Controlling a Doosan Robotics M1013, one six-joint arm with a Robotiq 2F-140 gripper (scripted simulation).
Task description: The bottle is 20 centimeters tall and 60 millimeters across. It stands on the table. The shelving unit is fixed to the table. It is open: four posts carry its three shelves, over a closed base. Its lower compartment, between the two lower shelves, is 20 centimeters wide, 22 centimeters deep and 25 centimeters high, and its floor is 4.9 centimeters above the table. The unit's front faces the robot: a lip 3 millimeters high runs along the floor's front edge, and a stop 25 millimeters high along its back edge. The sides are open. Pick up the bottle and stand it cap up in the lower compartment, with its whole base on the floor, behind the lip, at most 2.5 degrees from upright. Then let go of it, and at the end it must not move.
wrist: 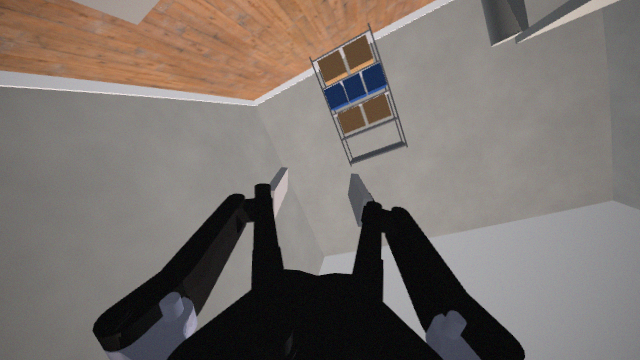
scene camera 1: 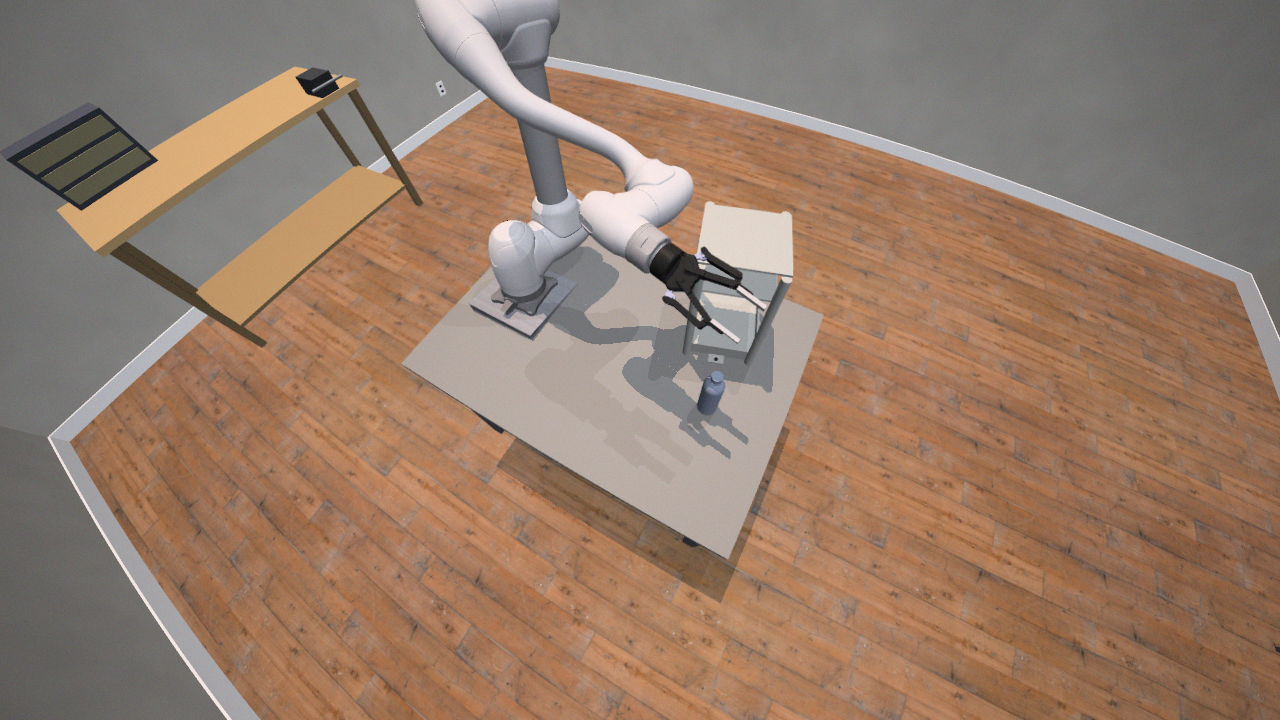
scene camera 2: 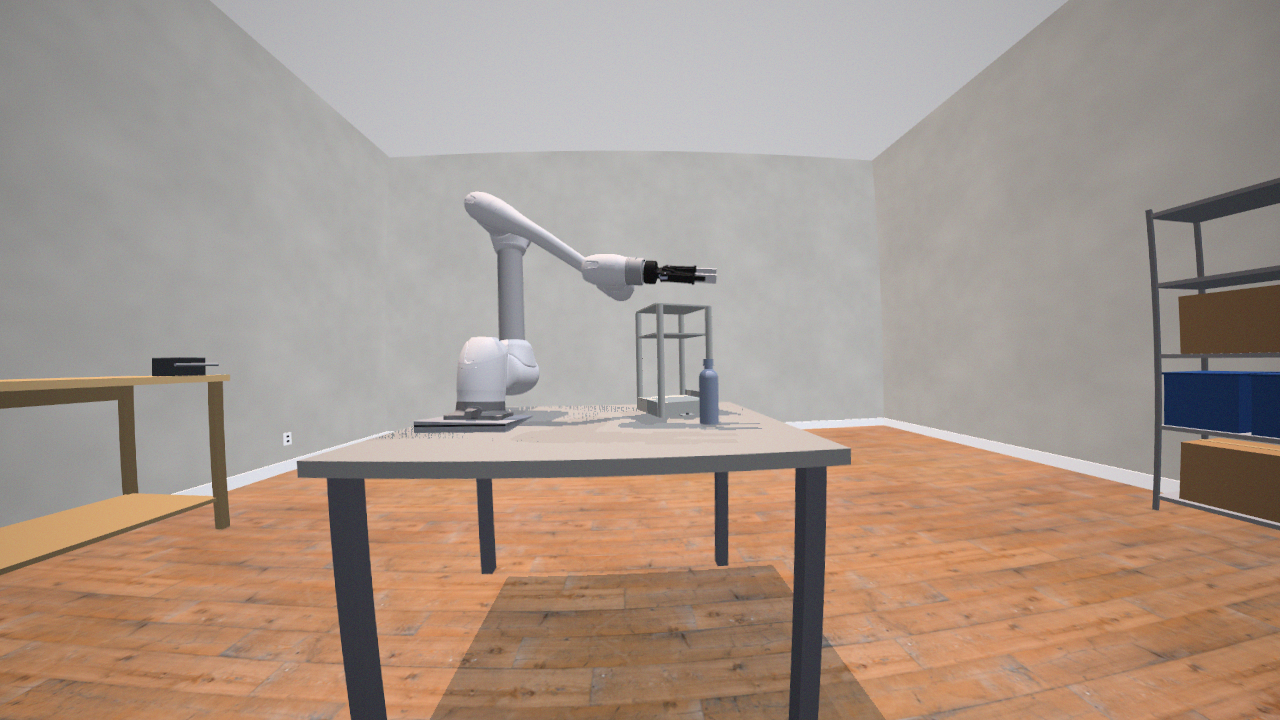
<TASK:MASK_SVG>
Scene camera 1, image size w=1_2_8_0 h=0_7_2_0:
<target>my gripper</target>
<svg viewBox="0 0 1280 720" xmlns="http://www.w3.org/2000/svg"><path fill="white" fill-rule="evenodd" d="M664 245L656 253L650 265L650 273L663 282L668 289L665 296L662 297L664 303L676 308L699 330L710 326L722 335L724 333L738 344L740 339L709 317L691 289L694 288L694 285L700 279L736 290L738 294L763 312L766 310L767 305L754 297L753 293L741 284L742 272L712 255L706 247L702 247L701 251L697 254L691 255L673 243ZM673 292L685 292L703 320L699 321L676 301ZM697 260L707 261L735 280L700 269Z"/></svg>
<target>blue-grey bottle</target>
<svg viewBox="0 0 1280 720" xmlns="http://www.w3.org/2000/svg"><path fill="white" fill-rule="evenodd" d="M720 371L714 371L703 382L697 402L697 409L704 415L711 415L716 411L725 390L724 376Z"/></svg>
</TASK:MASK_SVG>
